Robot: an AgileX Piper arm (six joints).
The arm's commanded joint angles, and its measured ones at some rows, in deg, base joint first. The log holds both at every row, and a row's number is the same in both.
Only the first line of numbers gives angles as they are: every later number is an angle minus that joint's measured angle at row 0.
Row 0, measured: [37.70 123.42 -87.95 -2.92 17.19 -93.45]
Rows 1 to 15, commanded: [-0.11 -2.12 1.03 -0.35 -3.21 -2.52]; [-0.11 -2.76 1.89 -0.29 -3.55 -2.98]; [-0.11 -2.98 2.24 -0.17 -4.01 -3.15]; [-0.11 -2.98 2.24 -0.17 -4.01 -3.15]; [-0.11 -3.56 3.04 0.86 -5.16 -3.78]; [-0.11 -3.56 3.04 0.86 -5.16 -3.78]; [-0.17 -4.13 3.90 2.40 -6.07 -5.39]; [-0.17 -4.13 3.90 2.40 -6.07 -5.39]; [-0.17 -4.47 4.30 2.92 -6.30 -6.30]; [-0.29 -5.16 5.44 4.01 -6.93 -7.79]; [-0.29 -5.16 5.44 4.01 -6.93 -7.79]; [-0.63 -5.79 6.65 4.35 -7.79 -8.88]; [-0.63 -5.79 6.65 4.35 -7.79 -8.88]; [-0.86 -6.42 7.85 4.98 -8.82 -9.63]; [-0.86 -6.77 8.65 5.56 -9.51 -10.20]
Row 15, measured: [-0.46 -4.19 7.56 4.07 -3.90 -8.19]
